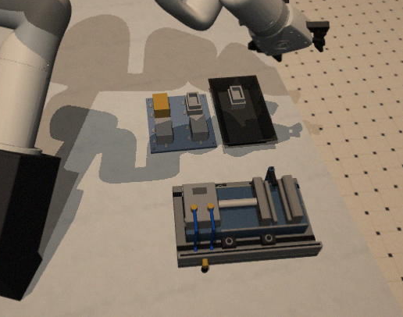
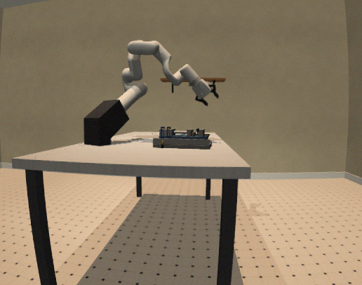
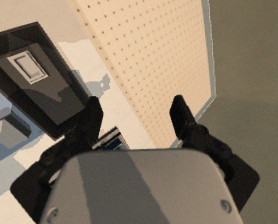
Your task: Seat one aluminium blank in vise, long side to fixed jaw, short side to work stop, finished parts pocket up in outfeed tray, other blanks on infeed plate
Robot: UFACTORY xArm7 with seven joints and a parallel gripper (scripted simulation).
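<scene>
Right now my hand is 31 cm past the brass blank, 25 cm above it and 4 cm to the right of it. Round my hand: hosed end block 29 cm to the right, 20 cm below, 19 cm behind.
</scene>
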